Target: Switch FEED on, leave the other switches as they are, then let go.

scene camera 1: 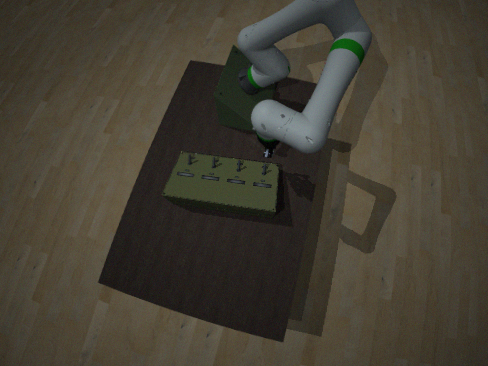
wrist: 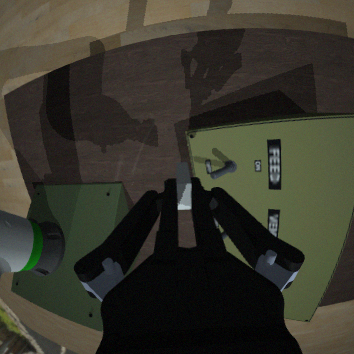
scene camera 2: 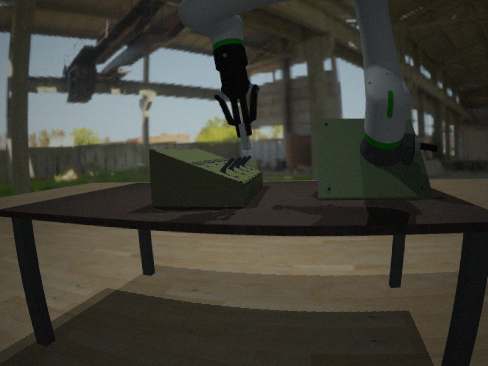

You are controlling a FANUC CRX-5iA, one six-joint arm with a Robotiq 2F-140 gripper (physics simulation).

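Places are measured from the arm's base along level axes (x ahead, y left, z up), in metres.
Pixels of known places: gripper, fingertip midpoint: [wrist: 181, 171] [scene camera 2: 247, 149]; arm's base, origin of the base link: [scene camera 1: 248, 81] [wrist: 45, 247] [scene camera 2: 381, 149].
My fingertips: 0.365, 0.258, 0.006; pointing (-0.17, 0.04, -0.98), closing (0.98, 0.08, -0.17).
Observation:
Ahead of a thing's pixels: the offset from my fingertips to its top centre, as dx, dy, dz. "spot": to the spot under its first point. Level surfaces: height alone.
A green sloped switch box [scene camera 1: 220, 197] [scene camera 2: 195, 182] [wrist: 310, 200] carries a row of lever switches. The FEED switch @[+0.060, -0.005, -0.019] [scene camera 1: 265, 169] [wrist: 224, 169] is the one at the right end in scene camera 1, by the FEED label @[+0.141, +0.014, -0.029] [scene camera 1: 262, 185] [wrist: 274, 164]. Its lever leans away from the ON mark @[spot: +0.117, +0.009, -0.042] [wrist: 257, 165], toward the box's low edge. My gripper [scene camera 1: 268, 153] [scene camera 2: 245, 142] [wrist: 181, 171] is shut and empty. Its tips are above the low edge side, a little higher than the levers and apart from the FEED lever. A finger partly hides the neighbouring lever in the wrist view.
The box stands on a dark table @[dz -0.146] [scene camera 1: 200, 270] [scene camera 2: 75, 202] [wrist: 285, 50]. The arm's base is mounted on a green block [scene camera 1: 230, 102] [scene camera 2: 345, 160] [wrist: 100, 215] behind the gripper, on the low-edge side of the box. The other levers stand in line beside FEED.

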